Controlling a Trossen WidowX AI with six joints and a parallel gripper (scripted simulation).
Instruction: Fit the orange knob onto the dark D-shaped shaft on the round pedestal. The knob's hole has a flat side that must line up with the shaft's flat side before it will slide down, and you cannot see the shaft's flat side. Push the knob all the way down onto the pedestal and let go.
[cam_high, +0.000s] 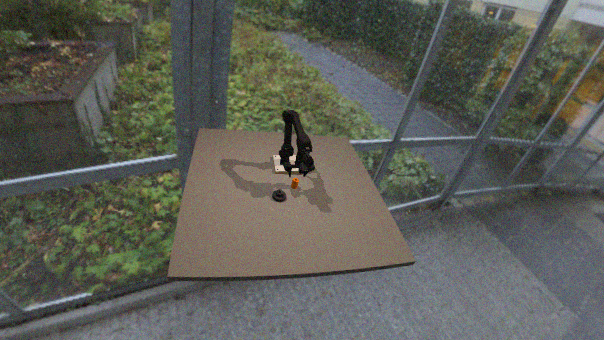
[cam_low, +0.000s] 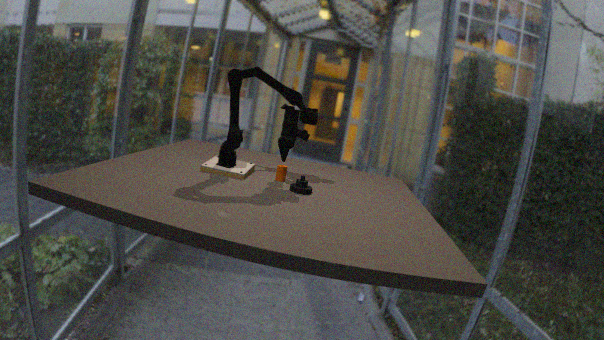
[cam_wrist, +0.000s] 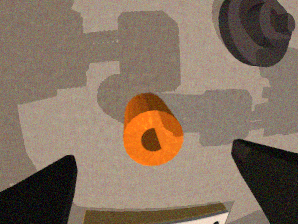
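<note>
My gripper tip is now 6 cm above the orange knob. The rest, counted from my gripper tip: dark round pedestal (11 cm ahead, 9 cm to the right, 6 cm below).
</note>
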